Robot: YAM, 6 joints.
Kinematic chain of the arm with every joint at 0, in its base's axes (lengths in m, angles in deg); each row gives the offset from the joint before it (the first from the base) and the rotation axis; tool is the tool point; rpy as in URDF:
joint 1: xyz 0 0 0.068 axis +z
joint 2: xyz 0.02 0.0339 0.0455 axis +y
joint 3: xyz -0.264 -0.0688 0 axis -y
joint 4: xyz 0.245 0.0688 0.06 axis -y
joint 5: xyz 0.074 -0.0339 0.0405 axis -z
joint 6: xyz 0.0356 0 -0.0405 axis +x
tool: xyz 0 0 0 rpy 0 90 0
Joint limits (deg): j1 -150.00..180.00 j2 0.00..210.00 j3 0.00..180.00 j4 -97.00..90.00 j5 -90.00..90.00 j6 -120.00..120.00
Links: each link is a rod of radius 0.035 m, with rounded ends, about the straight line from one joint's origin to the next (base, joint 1, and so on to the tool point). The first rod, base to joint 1, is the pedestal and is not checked.
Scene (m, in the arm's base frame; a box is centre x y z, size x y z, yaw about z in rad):
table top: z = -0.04
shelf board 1: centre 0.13 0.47 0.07 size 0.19 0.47 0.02 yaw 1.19
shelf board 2: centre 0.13 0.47 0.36 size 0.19 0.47 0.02 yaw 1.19
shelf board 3: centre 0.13 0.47 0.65 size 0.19 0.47 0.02 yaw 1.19
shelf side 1: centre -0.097 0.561 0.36 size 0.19 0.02 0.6 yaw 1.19
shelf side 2: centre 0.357 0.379 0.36 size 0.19 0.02 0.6 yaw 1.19
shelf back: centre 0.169 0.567 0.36 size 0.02 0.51 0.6 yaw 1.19
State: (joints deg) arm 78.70 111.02 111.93 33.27 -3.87 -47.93
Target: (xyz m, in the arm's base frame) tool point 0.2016 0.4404 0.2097
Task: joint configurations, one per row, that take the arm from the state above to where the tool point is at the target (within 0.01 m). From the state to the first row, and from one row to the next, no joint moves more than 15 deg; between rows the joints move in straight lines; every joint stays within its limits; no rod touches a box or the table.
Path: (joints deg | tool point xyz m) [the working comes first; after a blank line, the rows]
Joints at the target: 65.18 119.46 80.42 25.32 -3.07 -47.93
Straight joint move there: touches shelf board 2.

1: 80.47 99.44 100.28 31.49 -4.37 -47.93 | 0.0635 0.3948 0.4961
2: 82.24 87.86 88.63 29.71 -4.87 -47.93 | 0.0441 0.3459 0.4961
3: 84.00 76.28 76.97 27.92 -5.36 -47.93 | 0.0278 0.2964 0.4853
4: 76.83 74.20 62.36 21.32 -4.70 -47.93 | 0.0674 0.3008 0.3940
5: 69.66 72.12 47.74 14.71 -4.04 -47.93 | 0.1001 0.2773 0.2999
6: 62.49 70.04 33.13 8.11 -3.37 -47.93 | 0.1172 0.2296 0.2097
7: 63.16 82.39 44.95 12.41 -3.30 -47.93 | 0.1405 0.2823 0.2275
8: 63.83 94.75 56.77 16.71 -3.22 -47.93 | 0.1631 0.3365 0.2334
9: 64.51 107.10 68.60 21.02 -3.15 -47.93 | 0.1838 0.3901 0.2274
10: 65.18 119.46 80.42 25.32 -3.07 -47.93 | 0.2016 0.4404 0.2097

